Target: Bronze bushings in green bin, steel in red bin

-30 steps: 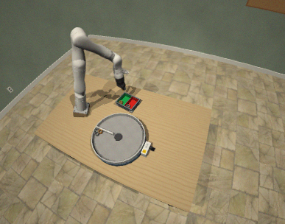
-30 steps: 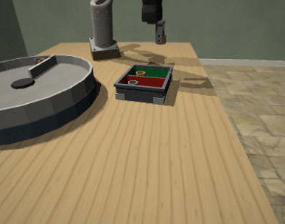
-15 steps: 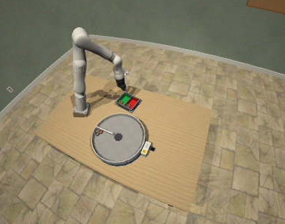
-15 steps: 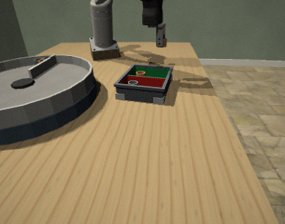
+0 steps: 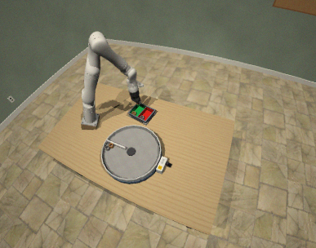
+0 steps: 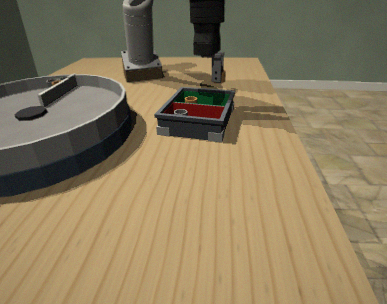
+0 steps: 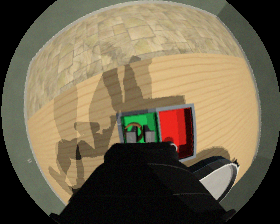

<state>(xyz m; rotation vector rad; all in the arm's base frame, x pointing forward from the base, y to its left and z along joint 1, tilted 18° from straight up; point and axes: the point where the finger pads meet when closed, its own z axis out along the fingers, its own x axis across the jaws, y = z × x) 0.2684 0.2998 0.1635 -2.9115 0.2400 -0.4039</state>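
The bin is 8 cm below my hand, 4 cm to the right of it and 4 cm ahead of it. Round my hand: grey turntable: 38 cm to the right, 19 cm ahead, 5 cm below.
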